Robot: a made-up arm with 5 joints.
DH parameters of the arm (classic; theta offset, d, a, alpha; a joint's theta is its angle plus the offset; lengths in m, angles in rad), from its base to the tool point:
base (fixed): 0.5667 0 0.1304 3.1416
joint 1: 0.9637 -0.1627 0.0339 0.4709
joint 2: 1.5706 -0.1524 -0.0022 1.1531
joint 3: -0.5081 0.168 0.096 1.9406
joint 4: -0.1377 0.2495 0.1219 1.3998
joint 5: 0 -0.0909 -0.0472 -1.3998
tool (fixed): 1.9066 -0.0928 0 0
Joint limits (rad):
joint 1: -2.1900..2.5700
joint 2: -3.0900..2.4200
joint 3: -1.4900..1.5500
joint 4: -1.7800..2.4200
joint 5: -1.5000..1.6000
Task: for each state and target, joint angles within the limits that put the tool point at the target. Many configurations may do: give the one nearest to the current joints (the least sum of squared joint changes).
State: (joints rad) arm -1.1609 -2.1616 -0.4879 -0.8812 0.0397
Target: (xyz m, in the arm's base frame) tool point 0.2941 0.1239 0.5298
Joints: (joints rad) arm -0.7836 -1.4568 -0.1269 -0.7154 0.6366
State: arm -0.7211 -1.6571 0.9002 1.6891 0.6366
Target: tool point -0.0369 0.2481 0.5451
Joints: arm -0.9830 -1.8904 0.5662 1.4676 1.3483
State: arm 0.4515 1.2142 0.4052 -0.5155 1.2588
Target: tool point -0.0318 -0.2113 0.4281
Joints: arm -0.0863 1.0751 -0.1555 -0.9223 1.2066
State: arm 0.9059 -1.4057 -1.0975 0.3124 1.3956
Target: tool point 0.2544 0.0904 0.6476
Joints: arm 0.9802 -1.2337 -0.8704 0.2044 1.4010
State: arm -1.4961 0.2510 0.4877 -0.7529 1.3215
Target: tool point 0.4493 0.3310 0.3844
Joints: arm -2.0027 -0.1368 0.1213 -0.3931 1.4017
